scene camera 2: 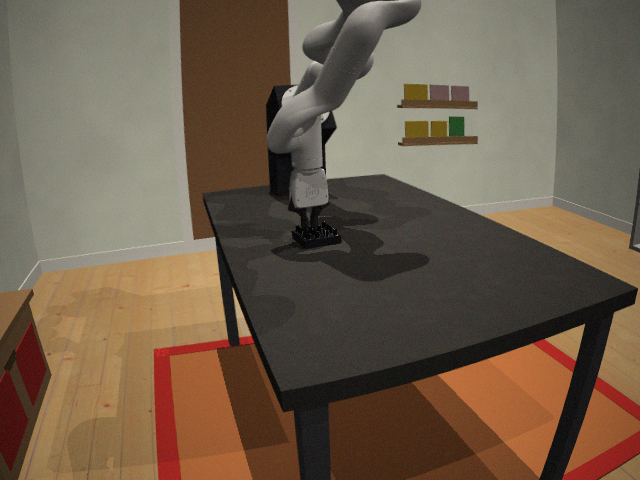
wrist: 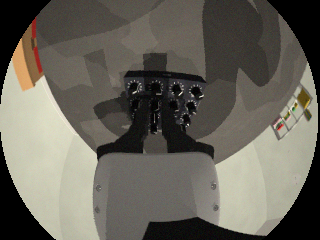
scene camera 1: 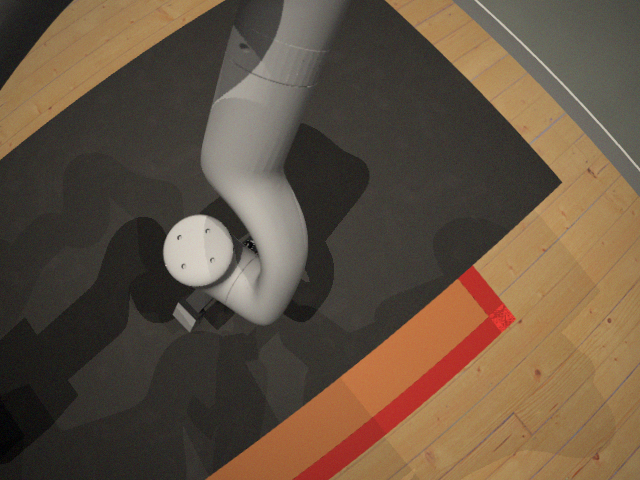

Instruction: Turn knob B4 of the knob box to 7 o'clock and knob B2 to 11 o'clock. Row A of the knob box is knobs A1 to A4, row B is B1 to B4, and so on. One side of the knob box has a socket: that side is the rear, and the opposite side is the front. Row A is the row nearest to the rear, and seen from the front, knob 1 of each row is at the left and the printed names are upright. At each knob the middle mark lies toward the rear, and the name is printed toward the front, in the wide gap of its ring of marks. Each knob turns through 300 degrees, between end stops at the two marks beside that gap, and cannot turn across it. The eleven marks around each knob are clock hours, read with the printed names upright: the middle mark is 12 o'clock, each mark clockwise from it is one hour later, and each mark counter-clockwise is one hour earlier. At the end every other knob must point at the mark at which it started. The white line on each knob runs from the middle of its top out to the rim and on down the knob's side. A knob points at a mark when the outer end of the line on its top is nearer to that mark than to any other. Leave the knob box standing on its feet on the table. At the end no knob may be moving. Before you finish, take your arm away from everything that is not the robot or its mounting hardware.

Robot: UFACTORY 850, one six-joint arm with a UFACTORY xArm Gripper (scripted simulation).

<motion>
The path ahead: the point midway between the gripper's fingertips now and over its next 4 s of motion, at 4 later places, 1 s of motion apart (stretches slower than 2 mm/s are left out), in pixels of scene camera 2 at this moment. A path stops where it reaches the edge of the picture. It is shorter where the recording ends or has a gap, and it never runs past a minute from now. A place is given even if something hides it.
The gripper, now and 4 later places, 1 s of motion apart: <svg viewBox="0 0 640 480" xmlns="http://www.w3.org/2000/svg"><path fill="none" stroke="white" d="M309 229L309 217L309 215L309 214L309 212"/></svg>
</motion>
